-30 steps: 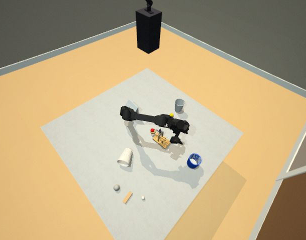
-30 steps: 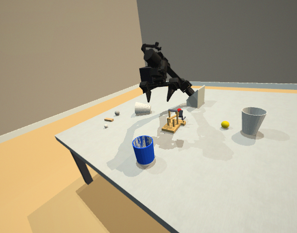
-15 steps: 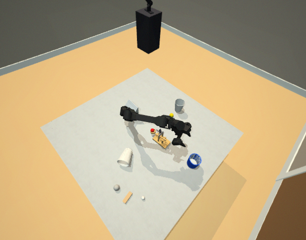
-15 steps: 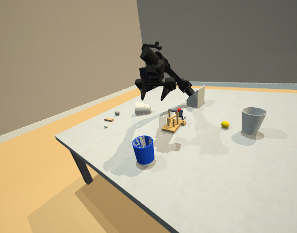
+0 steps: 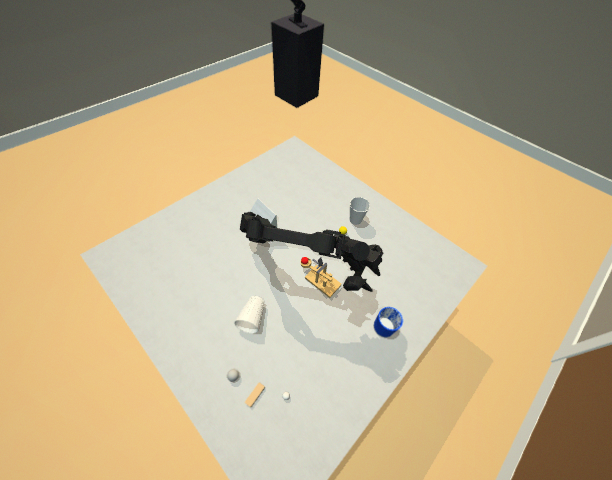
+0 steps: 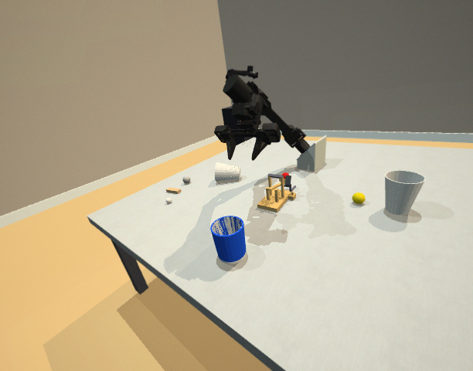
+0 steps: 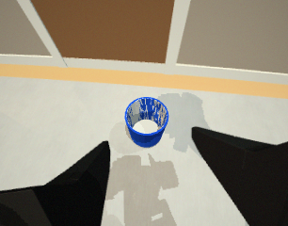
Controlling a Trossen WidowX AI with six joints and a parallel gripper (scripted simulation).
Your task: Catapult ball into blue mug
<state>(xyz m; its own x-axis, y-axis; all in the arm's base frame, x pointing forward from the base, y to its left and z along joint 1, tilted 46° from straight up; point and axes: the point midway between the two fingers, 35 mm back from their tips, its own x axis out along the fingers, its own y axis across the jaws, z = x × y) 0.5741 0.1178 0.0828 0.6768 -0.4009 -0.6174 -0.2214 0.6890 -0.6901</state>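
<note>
My gripper tip is now 310 mm past the red ball, 20 mm to the left of it and 190 mm above it. Also, from my gripper tip: yellow ball (310 mm behind, 260 mm to the left, 230 mm below); then wooden catapult (240 mm behind, 200 mm below); then blue mug (110 mm ahead, 10 mm to the left, 220 mm below).
</note>
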